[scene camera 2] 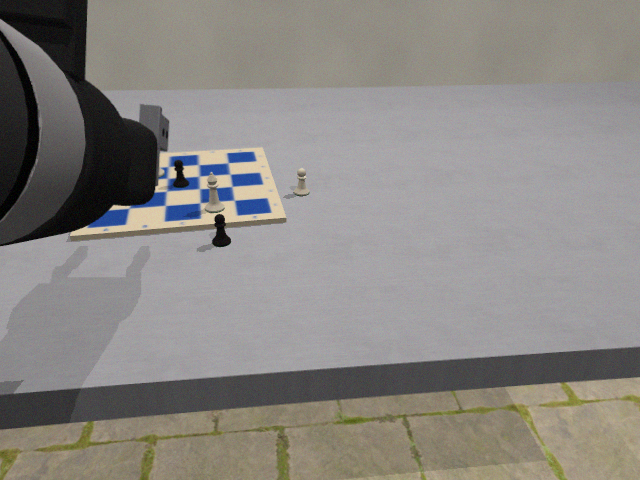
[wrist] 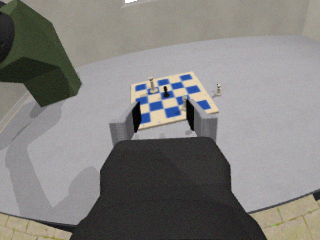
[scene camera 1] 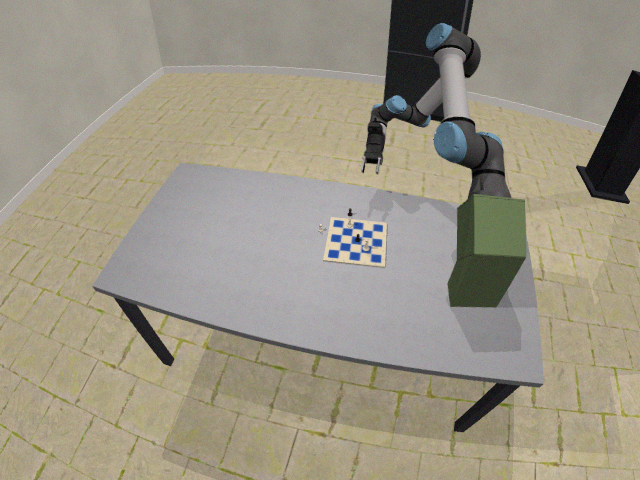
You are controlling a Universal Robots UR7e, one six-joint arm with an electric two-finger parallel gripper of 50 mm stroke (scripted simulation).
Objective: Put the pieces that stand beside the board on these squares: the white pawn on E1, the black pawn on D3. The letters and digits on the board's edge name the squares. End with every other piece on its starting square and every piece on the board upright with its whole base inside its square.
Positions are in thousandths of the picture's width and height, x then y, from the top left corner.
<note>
In view: my gripper (scene camera 2: 187, 274).
My gripper shows as well in the wrist view (wrist: 511, 456).
</note>
